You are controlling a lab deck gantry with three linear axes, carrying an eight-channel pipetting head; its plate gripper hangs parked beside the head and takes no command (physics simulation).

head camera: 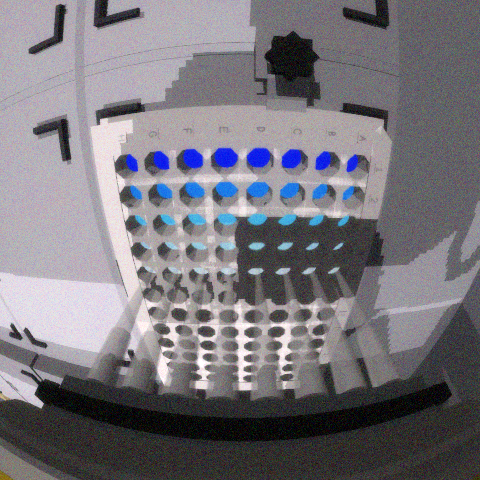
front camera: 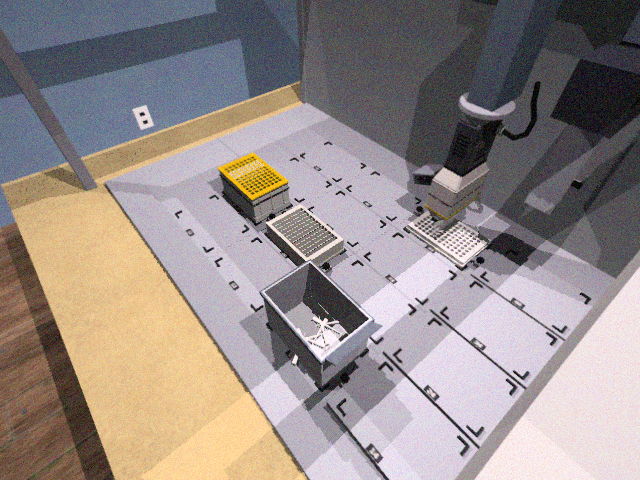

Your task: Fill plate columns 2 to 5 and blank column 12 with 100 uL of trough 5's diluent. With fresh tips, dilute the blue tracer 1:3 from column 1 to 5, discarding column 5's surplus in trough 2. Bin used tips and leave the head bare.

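Observation:
The pipetting head [front camera: 457, 190] [head camera: 245, 425] is over the well plate [front camera: 460, 259] [head camera: 165, 124] at the back right. Its pale tips [head camera: 287, 292] slant down to column 5 in the head view; how deep they reach is unclear. Column 1 [head camera: 225, 157] is deep blue; columns 2 to 4 grow lighter and column 5 [head camera: 255, 271] is very pale. Column 12 is partly hidden behind the tips. The slatted trough reservoir [front camera: 305, 235] stands mid-deck; its liquids cannot be made out. A dark part [front camera: 423, 178] beside the head may be the parked gripper; its fingers cannot be made out.
The yellow tip rack [front camera: 268, 180] stands behind the reservoir, some positions looking different from the rest. The tall grey bin [front camera: 292, 330] stands in front of the reservoir, with used white tips [front camera: 323, 330] inside. A dark knob [head camera: 291, 56] sits beside the plate's column 1 edge.

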